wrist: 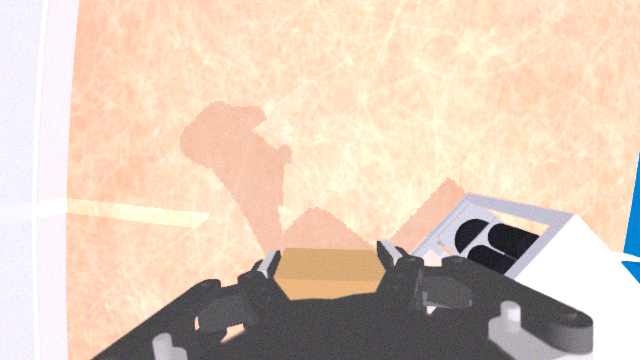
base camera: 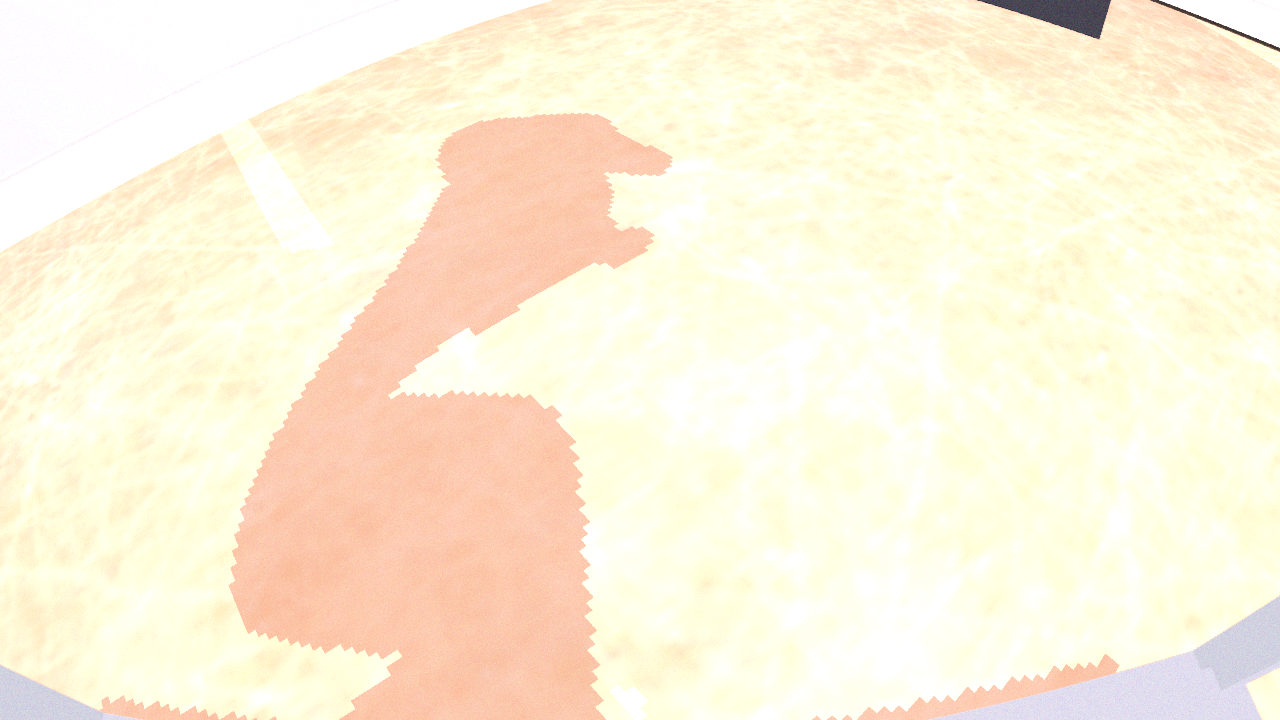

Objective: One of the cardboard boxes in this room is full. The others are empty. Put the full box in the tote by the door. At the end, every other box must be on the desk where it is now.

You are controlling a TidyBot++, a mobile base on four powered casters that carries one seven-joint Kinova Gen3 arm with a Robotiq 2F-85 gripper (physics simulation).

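Frame: origin at the arm's base, x back, y right, z up, level; centimetres.
Seen in the pictures: gripper, fingertip midpoint: (wrist: 329,260).
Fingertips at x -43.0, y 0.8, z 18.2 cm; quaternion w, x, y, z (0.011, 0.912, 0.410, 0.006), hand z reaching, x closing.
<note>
Pixels of each thing's top centre, then the offset from my fingertips to it. "spot": a spot on its surface instead.
- tan cardboard box, surface spot: (wrist: 329,265) spot: dx -0.3, dy +0.2, dz +1.8 cm
- dark object, surface spot: (base camera: 1060,13) spot: dx -80.8, dy +83.0, dz -55.4 cm
My gripper (wrist: 329,260) is shut on a tan cardboard box (wrist: 329,265), at the bottom middle of the wrist view. The box sits between the two fingertips, held above the floor, and its lower part is hidden by the gripper body. Whether it is full cannot be seen. The gripper does not show in the base camera view, where its shadow and the arm's fall on the floor. The tote, the desk and the other boxes cannot be made out in either view.
A dark object (base camera: 1060,13) shows at the top right of the base view. A white wall (base camera: 134,80) (wrist: 20,125) runs along the left. My base (wrist: 575,265) is at the wrist view's lower right, with a blue surface (wrist: 634,210) beyond it.
</note>
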